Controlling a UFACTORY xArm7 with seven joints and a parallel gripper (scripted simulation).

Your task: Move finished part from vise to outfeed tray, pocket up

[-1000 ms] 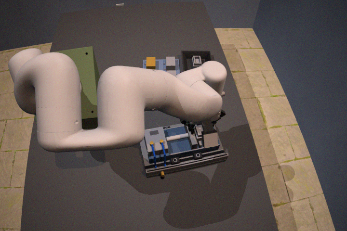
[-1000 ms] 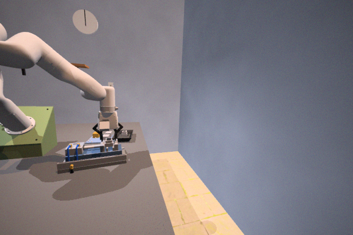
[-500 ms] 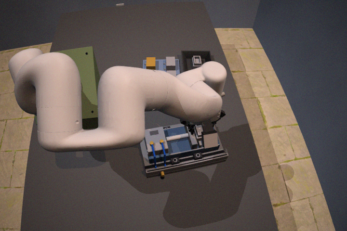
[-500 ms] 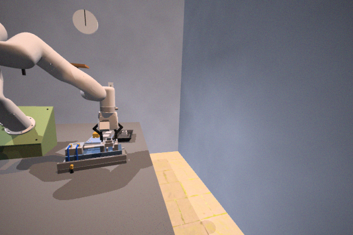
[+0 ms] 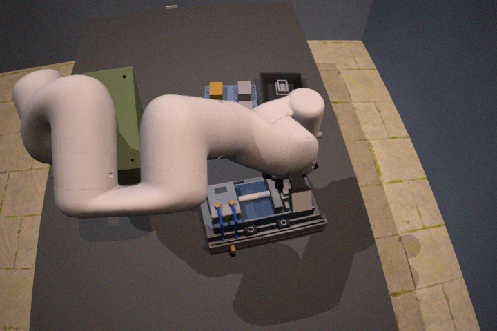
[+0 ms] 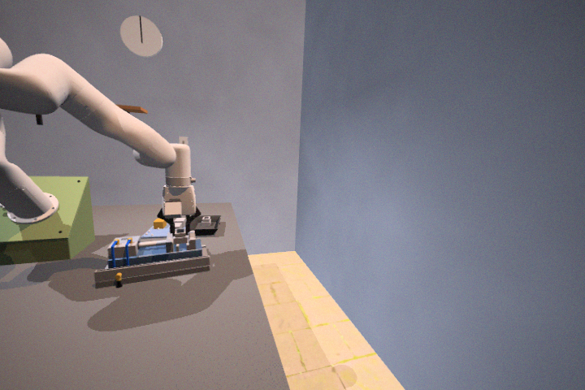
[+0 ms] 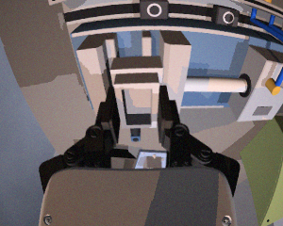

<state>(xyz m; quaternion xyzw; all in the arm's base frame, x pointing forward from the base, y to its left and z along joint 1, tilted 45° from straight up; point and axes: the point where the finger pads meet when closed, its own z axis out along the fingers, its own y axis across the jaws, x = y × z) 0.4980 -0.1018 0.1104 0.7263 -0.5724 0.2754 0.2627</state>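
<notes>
Right now my hand is 31 cm to the right of the grey block, 10 cm above it and 9 cm past it. Also, from my hand: orange block (40 cm to the left, 18 cm behind, 10 cm below); then blue fixture plate (36 cm to the left, 13 cm behind, 12 cm below).
</notes>
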